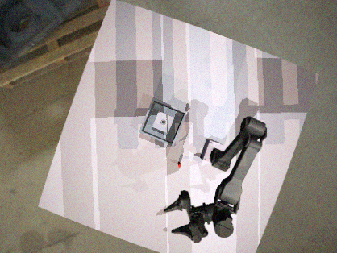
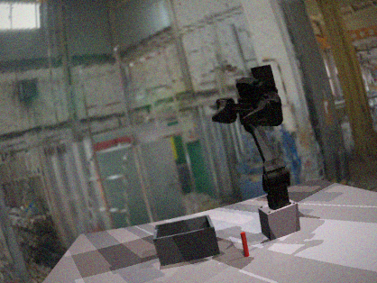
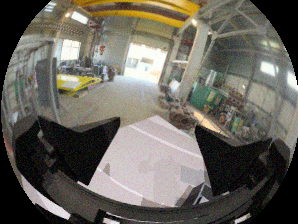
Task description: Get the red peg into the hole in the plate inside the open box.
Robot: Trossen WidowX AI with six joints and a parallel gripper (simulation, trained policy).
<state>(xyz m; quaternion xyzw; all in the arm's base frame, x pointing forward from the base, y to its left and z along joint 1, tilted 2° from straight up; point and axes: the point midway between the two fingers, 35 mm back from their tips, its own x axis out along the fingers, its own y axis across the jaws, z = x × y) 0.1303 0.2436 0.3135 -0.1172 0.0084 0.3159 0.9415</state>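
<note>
Now: gripper tip 10 mm past the red peg, 150 mm to the left of it and 360 mm above it. Also, from my gripper tip: plate: 150 mm ahead, 330 mm to the right, 350 mm below; then box: 150 mm ahead, 330 mm to the right, 370 mm below.
</note>
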